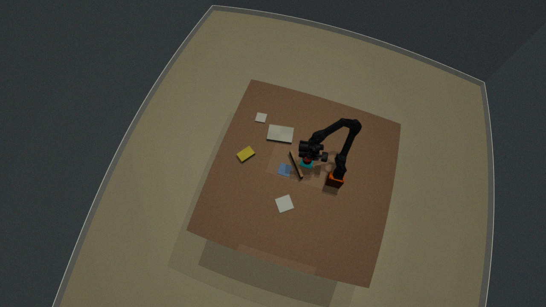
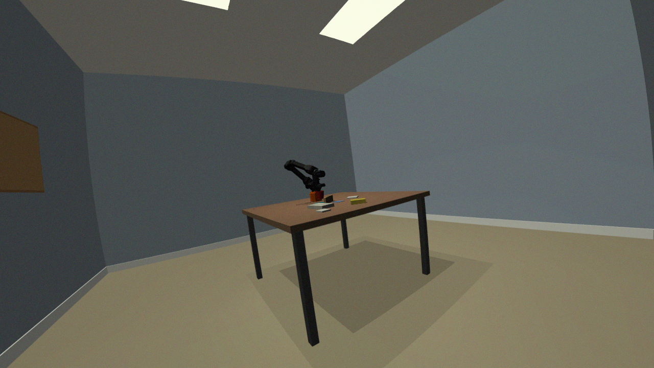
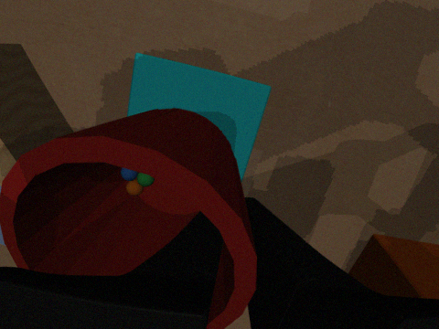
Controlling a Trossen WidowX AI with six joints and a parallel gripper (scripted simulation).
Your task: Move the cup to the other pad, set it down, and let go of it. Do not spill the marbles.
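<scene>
Right now the teal pad is 3 cm ahead of my gripper tip, 1 cm to the right of it and 8 cm below it. The rest, counted from my gripper tip: red cup (3 cm ahead); then wooden bar (10 cm ahead, 4 cm to the left, 6 cm below); then yellow block (45 cm ahead, 3 cm to the left, 6 cm below).
</scene>
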